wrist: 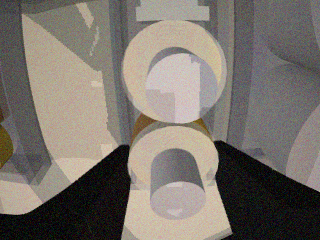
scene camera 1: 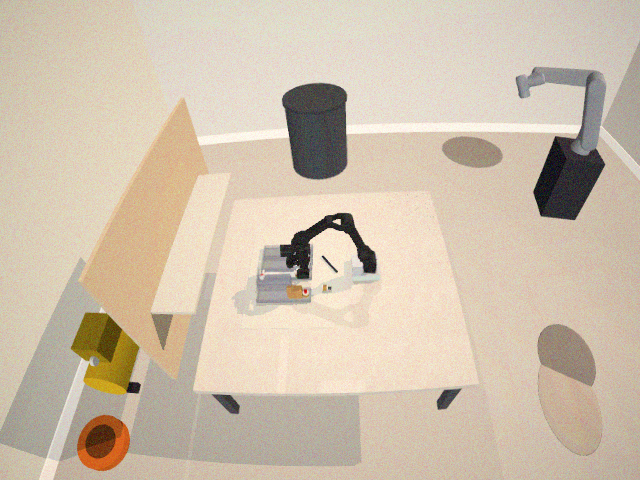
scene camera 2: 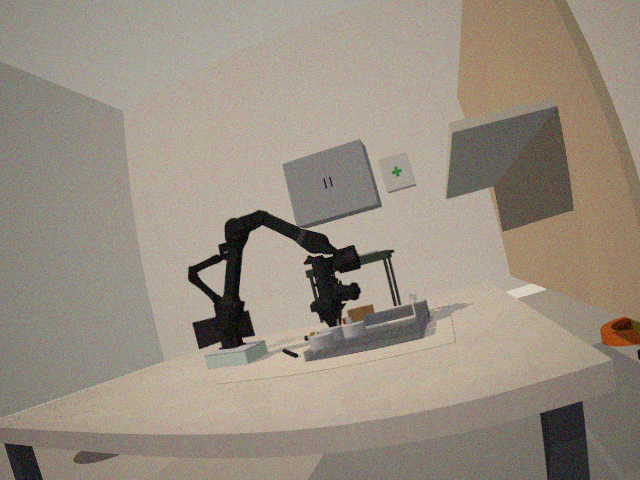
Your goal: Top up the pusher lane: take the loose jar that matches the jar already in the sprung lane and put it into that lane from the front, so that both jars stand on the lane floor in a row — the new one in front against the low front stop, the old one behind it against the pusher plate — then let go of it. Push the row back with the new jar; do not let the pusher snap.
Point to a grey lane unit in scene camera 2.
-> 401, 312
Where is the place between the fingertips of the gripper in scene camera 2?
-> At 337, 330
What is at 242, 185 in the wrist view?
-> The gripper.
